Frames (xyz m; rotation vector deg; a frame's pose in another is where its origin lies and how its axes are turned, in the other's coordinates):
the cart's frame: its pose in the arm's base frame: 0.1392 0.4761 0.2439 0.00 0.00 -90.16
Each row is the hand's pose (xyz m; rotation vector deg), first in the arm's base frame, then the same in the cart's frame.
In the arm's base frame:
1: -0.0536 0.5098 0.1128 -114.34 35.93 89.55
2: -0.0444 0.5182 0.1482 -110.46 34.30 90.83
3: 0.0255 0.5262 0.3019 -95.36 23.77 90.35
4: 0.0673 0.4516 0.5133 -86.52 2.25 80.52
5: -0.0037 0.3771 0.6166 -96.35 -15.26 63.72
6: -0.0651 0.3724 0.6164 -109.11 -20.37 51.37
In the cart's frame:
1: -0.0332 -0.1929 -0.1311 108.30 56.71 -93.85
2: -0.0416 -0.1837 -0.0957 105.74 55.82 -98.12
3: -0.0498 -0.1138 0.0580 94.74 57.11 -117.53
4: 0.0247 -0.0718 0.2694 79.34 75.52 -135.34
5: 0.0994 -0.1426 0.3727 -73.23 -101.09 122.89
6: 0.1043 -0.2040 0.3725 -76.85 -112.46 103.05

